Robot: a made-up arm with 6 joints. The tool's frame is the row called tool.
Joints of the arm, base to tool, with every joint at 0 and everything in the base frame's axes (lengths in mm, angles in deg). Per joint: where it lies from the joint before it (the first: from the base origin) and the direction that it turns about. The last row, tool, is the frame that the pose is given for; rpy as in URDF.
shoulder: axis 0 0 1 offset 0 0 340
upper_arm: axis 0 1 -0.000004 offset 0 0 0
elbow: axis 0 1 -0.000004 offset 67 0 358
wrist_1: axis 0 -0.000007 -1 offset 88 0 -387
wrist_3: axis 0 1 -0.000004 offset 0 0 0
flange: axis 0 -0.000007 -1 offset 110 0 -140
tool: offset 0 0 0 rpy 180 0 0
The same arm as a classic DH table. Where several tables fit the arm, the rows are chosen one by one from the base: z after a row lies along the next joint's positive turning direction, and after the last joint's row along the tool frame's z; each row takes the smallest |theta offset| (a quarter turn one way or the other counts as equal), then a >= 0, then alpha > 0; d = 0 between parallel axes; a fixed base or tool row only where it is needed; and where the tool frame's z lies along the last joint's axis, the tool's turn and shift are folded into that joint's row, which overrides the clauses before.
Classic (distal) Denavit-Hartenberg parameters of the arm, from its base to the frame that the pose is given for. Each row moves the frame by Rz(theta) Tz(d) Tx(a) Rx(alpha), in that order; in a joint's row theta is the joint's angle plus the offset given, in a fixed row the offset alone. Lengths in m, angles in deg.
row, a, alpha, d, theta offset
shoulder, 0, -90, 0.34, 0
upper_arm, 0.3642, 0, 0, -79.4
elbow, 0.088, -90, 0, 79.4
wrist_1, 0, 90, 0.387, 0
wrist_3, 0.11, -90, 0, 0
flange, 0, 0, 0.14, 0

